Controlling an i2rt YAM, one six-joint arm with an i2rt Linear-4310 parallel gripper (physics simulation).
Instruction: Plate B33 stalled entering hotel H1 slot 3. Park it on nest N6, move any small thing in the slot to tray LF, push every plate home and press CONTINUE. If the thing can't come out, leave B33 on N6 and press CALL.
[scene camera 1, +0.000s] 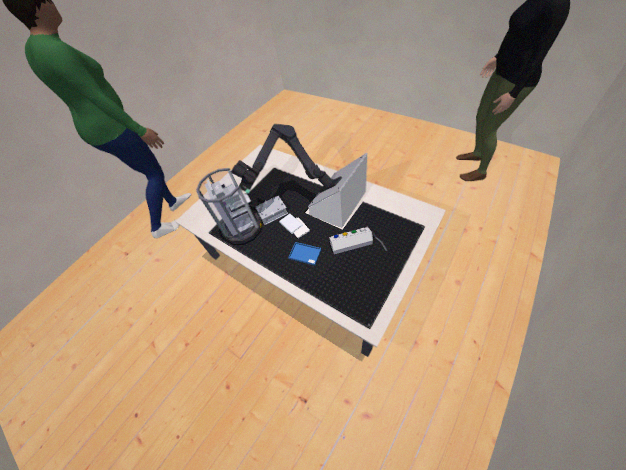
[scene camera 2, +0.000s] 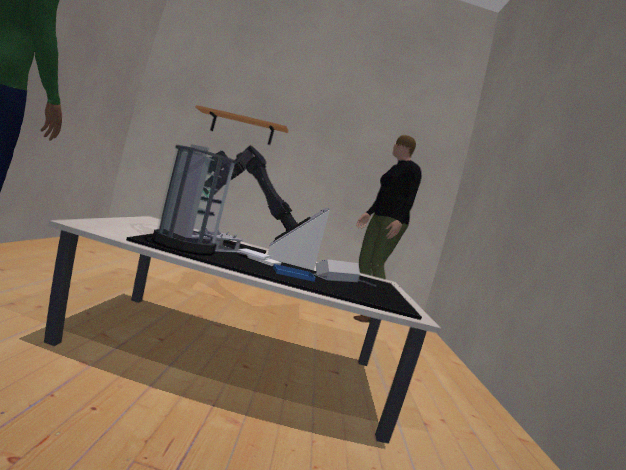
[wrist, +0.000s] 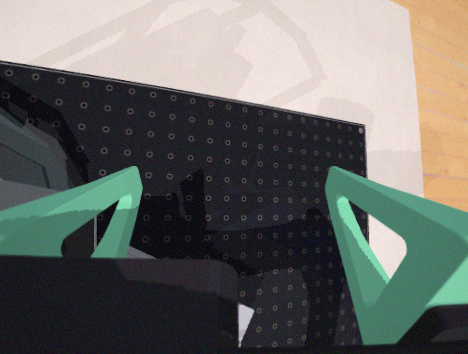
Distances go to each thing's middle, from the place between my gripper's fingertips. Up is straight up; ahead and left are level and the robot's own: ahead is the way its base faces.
Now: the round plate rack (scene camera 2: 198, 183) 200 mm ahead of my hand and 60 mm to the left of it.
